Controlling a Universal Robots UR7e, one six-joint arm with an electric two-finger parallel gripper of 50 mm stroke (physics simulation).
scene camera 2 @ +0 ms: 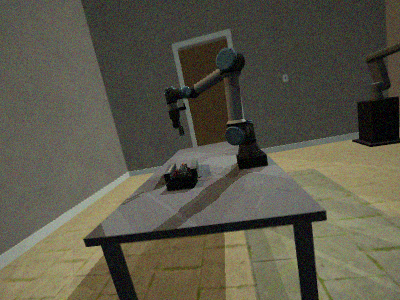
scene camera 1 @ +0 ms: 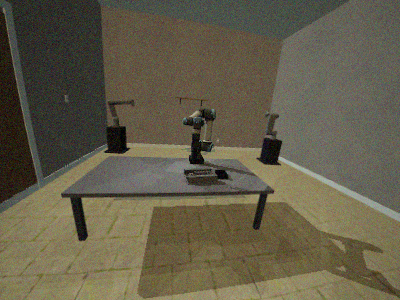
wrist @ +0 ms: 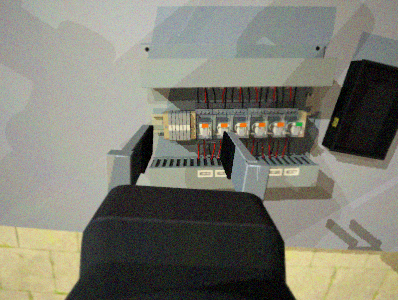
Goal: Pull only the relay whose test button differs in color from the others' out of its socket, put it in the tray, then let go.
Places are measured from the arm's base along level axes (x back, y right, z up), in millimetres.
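Where they show: gripper, fingertip midpoint: [scene camera 2: 182,135] [scene camera 1: 194,151] [wrist: 187,142]; arm's base, link origin: [scene camera 2: 249,154] [scene camera 1: 195,157].
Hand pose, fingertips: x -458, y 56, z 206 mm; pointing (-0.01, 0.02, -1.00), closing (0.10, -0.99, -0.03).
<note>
Things, the pixels of their centre, and the offset from my fingertips. Level surfaces: height alone.
- relay, body centre: [wrist: 293,126] dx -5, dy -180, dz -223 mm
- black tray, body centre: [wrist: 368,111] [scene camera 2: 182,182] [scene camera 1: 221,174] dx +44, dy -325, dz -253 mm
- grey table, surface height: dz -271 mm
A relay [wrist: 295,131] with a green test button is at the right end of a row in the wrist view. The other relays [wrist: 204,131] [wrist: 241,131] [wrist: 277,130] have orange buttons. All stand in sockets in a grey housing [wrist: 240,72] [scene camera 1: 202,180]. A black tray [wrist: 341,102] [scene camera 1: 222,174] [scene camera 2: 181,183] lies to the right of the housing in the wrist view. My gripper [wrist: 187,142] [scene camera 2: 181,131] is open and empty, high above the table. In the wrist view its fingers show left of the green-button relay, and the right finger overlaps the housing's front part.
Terminal blocks [wrist: 180,127] stand left of the relays. Red and black wires run above and below the row, between slotted grey ducts [wrist: 220,180]. The housing and tray stand on a grey table [scene camera 1: 125,175] [scene camera 2: 250,200]. Two other arms stand on black pedestals [scene camera 1: 116,138] [scene camera 1: 270,150] beyond the table.
</note>
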